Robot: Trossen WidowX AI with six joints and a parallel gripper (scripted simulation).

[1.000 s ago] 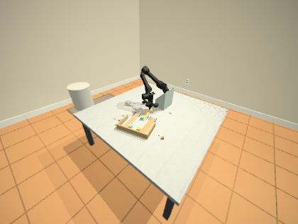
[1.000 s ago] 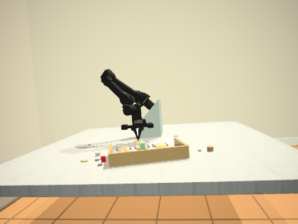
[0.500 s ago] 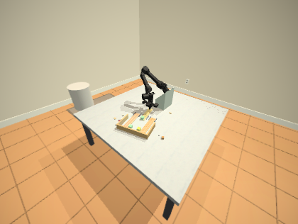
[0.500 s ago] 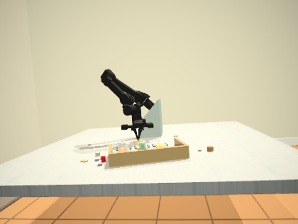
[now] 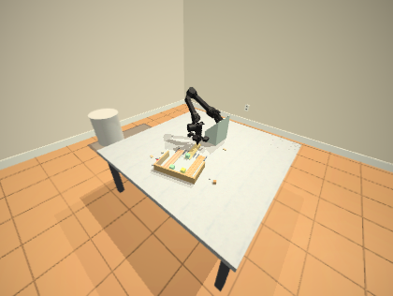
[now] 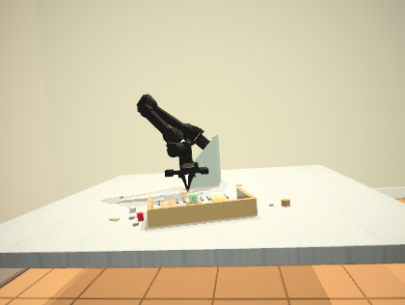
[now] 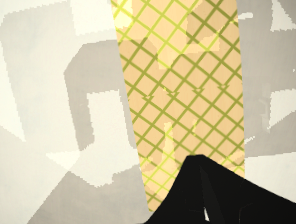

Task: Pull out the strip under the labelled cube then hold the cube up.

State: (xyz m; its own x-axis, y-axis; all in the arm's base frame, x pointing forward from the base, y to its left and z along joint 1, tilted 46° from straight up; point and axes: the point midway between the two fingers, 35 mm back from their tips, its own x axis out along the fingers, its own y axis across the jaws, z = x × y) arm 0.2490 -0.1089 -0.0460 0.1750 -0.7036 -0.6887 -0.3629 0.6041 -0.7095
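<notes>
My gripper tip is now 8 cm short of the yellow cross-hatched strip and 4 cm to the right of it.
</notes>
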